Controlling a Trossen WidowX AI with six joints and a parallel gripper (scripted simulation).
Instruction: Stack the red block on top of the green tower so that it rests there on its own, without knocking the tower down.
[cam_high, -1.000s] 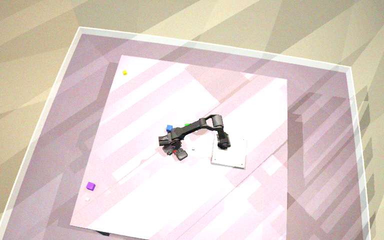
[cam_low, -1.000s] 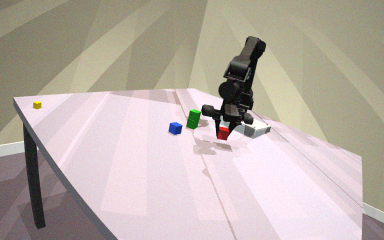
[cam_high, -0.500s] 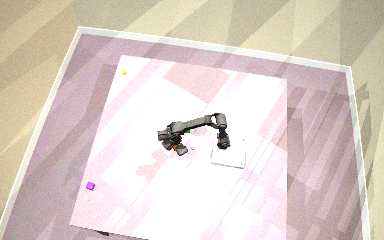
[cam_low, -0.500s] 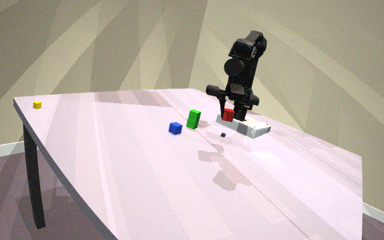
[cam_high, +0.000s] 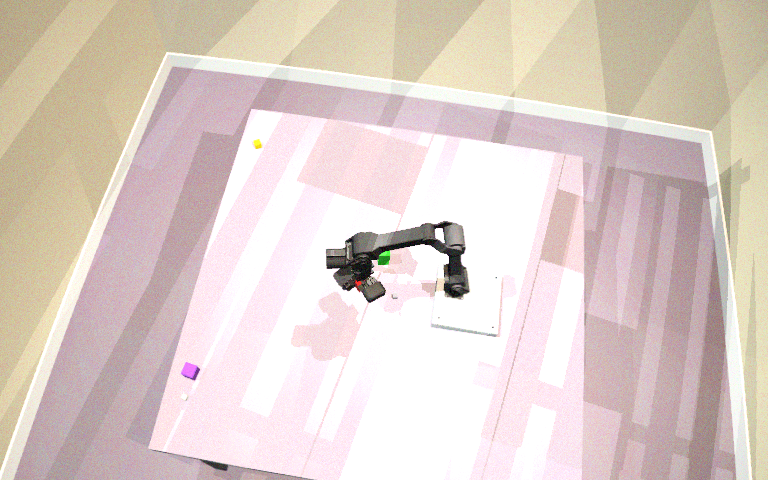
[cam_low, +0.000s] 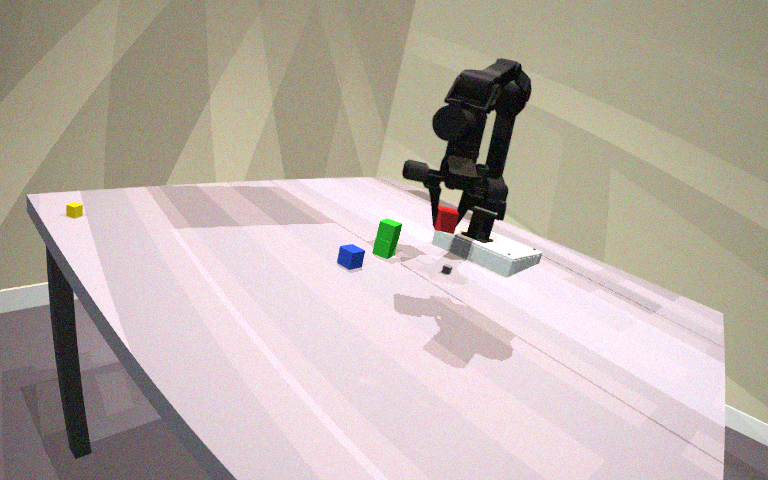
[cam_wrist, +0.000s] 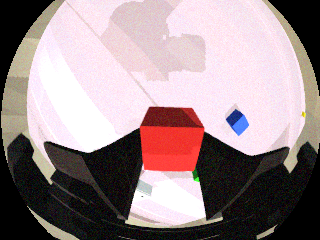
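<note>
Now: the blue block 140 mm to the right of my gripper tip, 110 mm below it and 70 mm ahead of it. Also, from my gripper tip: red block: 10 mm above; yellow block: 560 mm to the right, 470 mm ahead, 110 mm below; magenta block: 490 mm ahead, 320 mm to the left, 110 mm below.
</note>
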